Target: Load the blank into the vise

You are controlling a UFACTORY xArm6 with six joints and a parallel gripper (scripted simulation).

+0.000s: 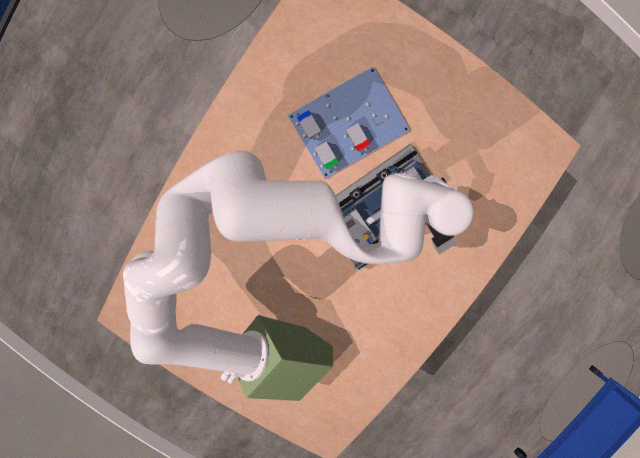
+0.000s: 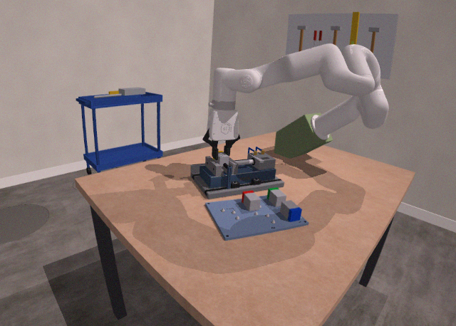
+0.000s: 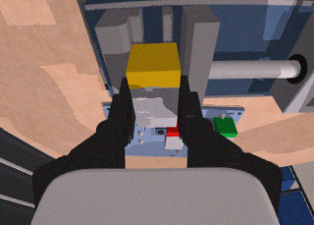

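Right now my hand is 20 mm above the yellow-ended blank. Also, from my hand: hosed block 160 mm behind, 60 mm to the left, 50 mm below; then fixed jaw 50 mm below, 30 mm ahead, 10 mm to the right; then moving jaw 50 mm below, 30 mm behind, 10 mm to the left.
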